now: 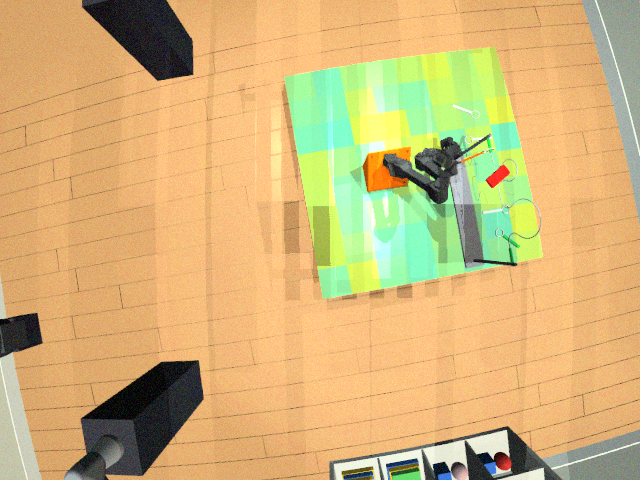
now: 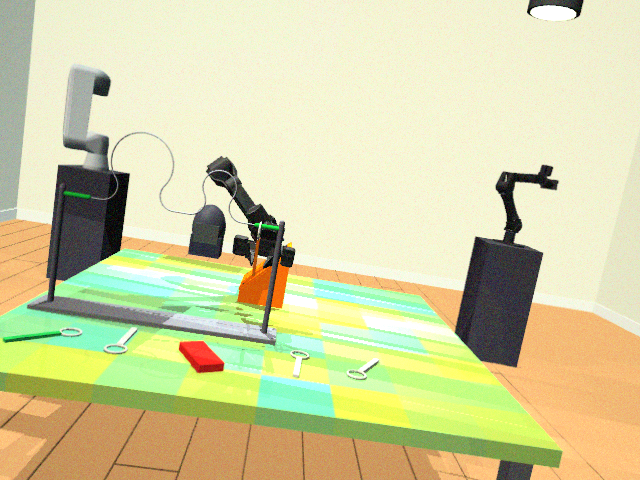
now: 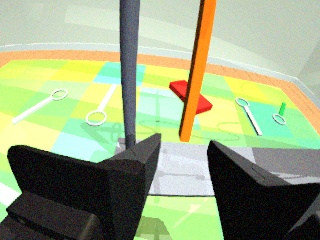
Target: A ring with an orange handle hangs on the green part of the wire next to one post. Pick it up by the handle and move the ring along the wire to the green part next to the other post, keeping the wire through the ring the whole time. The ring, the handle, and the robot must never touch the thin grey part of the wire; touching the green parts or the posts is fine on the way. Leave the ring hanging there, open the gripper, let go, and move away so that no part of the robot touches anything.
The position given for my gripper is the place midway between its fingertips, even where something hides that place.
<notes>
I see my gripper (image 2: 257, 266) and a red block (image 2: 199, 354).
My gripper shows as well in image 3 (image 3: 184, 142).
</notes>
